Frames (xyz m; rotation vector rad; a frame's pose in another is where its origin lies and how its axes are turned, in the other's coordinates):
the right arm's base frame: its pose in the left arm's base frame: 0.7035 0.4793 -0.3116 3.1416 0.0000 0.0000
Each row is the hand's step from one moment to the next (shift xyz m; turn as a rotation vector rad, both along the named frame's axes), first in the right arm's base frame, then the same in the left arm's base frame.
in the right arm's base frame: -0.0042 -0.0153 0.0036 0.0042 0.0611 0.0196
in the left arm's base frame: -0.0042 0.0153 -0.0036 0.0042 -0.0611 -0.0196
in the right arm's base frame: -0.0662 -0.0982 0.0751 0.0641 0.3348 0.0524
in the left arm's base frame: -0.0662 0.0982 -0.0751 0.0641 -0.3348 -0.0524
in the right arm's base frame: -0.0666 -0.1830 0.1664 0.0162 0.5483 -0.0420
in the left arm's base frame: -0.0666 0.1830 -0.1664 0.0162 -0.5483 0.0420
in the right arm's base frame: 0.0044 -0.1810 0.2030 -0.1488 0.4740 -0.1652
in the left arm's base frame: 0.0044 0.1810 -0.2030 -0.1488 -0.4740 0.1652
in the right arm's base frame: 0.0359 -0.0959 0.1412 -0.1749 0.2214 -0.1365
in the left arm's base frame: 0.0359 0.0959 -0.1412 -0.1749 -0.2214 0.1365
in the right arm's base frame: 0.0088 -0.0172 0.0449 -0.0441 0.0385 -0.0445
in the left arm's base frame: 0.0088 0.0172 -0.0449 -0.0441 -0.0385 0.0445
